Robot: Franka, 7 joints.
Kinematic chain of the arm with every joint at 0, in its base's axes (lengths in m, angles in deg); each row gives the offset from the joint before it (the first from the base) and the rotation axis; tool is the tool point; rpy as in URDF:
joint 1: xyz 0 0 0.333 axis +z
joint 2: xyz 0 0 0 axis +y
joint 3: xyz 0 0 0.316 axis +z
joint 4: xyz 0.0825 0 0 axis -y
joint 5: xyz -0.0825 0 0.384 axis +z
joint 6: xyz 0 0 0 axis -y
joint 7: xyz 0.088 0 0 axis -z
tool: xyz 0 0 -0.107 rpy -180 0 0
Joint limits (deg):
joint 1: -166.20..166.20
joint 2: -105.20..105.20
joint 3: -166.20..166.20
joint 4: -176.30..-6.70
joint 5: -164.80..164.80
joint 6: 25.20..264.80
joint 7: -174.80..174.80
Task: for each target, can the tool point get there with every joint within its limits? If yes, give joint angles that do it. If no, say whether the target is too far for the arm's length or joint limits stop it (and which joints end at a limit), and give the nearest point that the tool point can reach.
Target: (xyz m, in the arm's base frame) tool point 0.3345 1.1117 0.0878
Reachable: no: too far | nearest point 0.2418 0.8038 0.1557 | short by 0.329 m
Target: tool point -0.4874 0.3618 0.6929
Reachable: yes | joints 26.36 -75.72 62.22 -94.10 37.78 138.12 -77.70
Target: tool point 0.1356 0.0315 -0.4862
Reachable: no: joint limits stop it (at a limit: joint 2) | nearest point 0.1650 0.0383 -0.3484 | short by 0.141 m
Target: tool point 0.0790 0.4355 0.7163
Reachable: yes | joints -11.25 70.78 127.25 -126.19 -24.71 163.07 95.18
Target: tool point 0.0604 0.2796 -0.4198
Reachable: no: joint limits stop it (at a limit: joint 2) | nearest point 0.0603 0.2793 -0.3608 | short by 0.059 m
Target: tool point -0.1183 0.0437 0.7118
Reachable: yes | joints -125.87 -82.85 -36.40 -154.05 -68.30 223.39 -50.45
